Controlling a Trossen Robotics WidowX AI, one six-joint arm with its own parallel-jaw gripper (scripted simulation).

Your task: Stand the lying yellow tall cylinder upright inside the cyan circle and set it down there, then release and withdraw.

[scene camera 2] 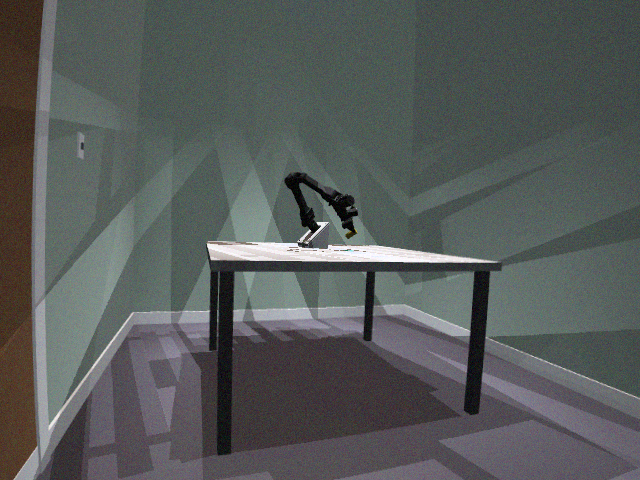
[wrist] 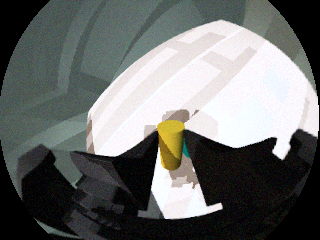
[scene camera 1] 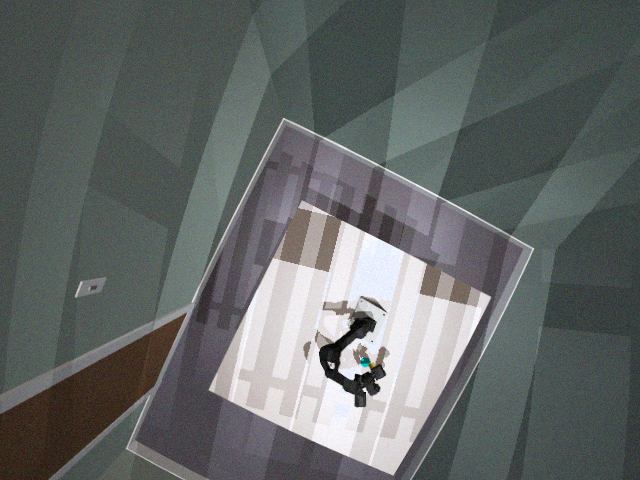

Labels:
my gripper: holds a yellow cylinder (wrist: 171,133)

